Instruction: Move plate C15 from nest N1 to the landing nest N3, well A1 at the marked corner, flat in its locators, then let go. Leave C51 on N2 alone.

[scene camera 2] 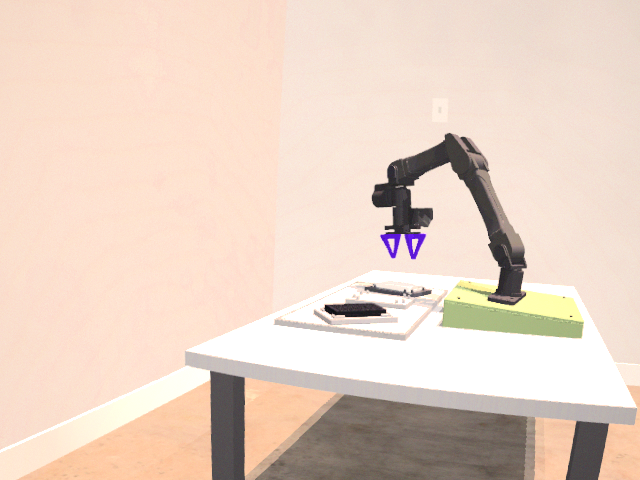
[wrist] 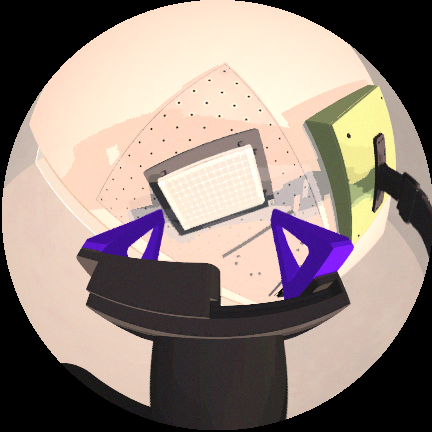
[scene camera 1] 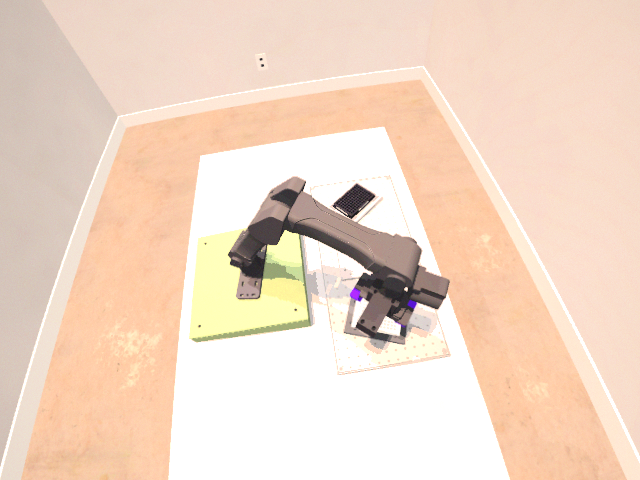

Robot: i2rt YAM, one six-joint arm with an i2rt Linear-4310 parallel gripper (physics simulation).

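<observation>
A white gridded plate (scene camera 1: 359, 316) (scene camera 2: 395, 285) (wrist: 212, 187) lies in a dark grey nest (scene camera 1: 356, 334) (scene camera 2: 413, 293) (wrist: 205, 151). A black gridded plate (scene camera 1: 354, 200) (scene camera 2: 355, 309) lies in a white nest (scene camera 1: 368, 209) (scene camera 2: 361, 318). Between them is an empty pale nest with small locators (scene camera 2: 379, 299) (wrist: 260, 260), mostly hidden by the arm in scene camera 1. I cannot read the labels C15, C51, N1, N2 or N3, nor make out well A1 or the marked corner. My gripper (scene camera 1: 383, 299) (scene camera 2: 403, 257) (wrist: 217, 214) is open and empty, pointing down high above the dark nest's area.
The nests stand on a perforated board (scene camera 1: 413, 351) (scene camera 2: 341, 331) (wrist: 220, 92) on a white table (scene camera 1: 289, 413) (scene camera 2: 465, 372). The arm's yellow-green base block (scene camera 1: 222, 310) (scene camera 2: 516, 316) (wrist: 360, 150) stands beside the board.
</observation>
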